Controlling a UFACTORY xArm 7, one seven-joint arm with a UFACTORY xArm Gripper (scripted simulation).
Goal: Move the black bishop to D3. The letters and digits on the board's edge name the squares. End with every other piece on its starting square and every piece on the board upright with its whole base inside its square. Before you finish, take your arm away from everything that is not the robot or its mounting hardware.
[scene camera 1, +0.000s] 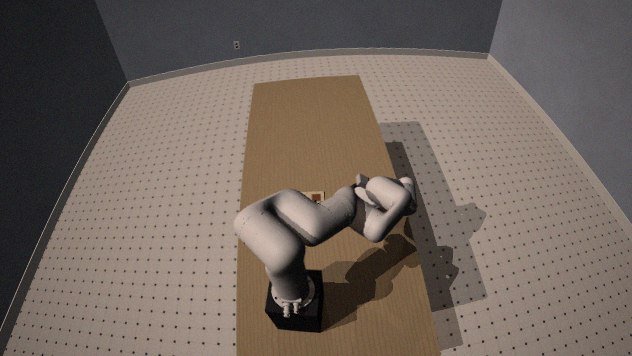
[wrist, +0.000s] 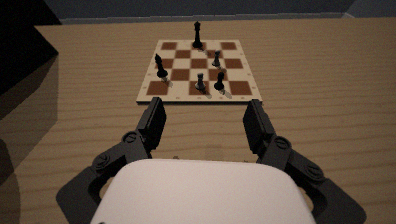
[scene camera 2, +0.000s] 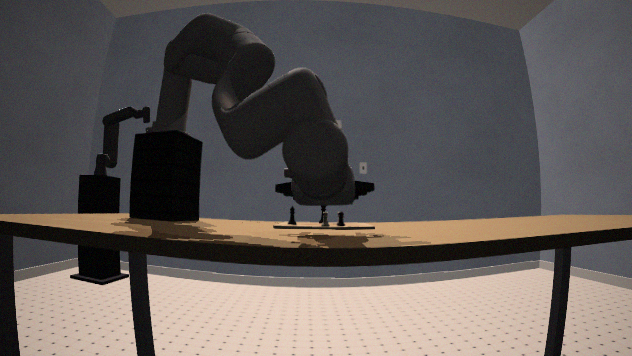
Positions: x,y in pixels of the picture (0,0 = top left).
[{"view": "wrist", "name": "my gripper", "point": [204,108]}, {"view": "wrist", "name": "chessboard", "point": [182,61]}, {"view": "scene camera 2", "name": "my gripper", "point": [326,196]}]
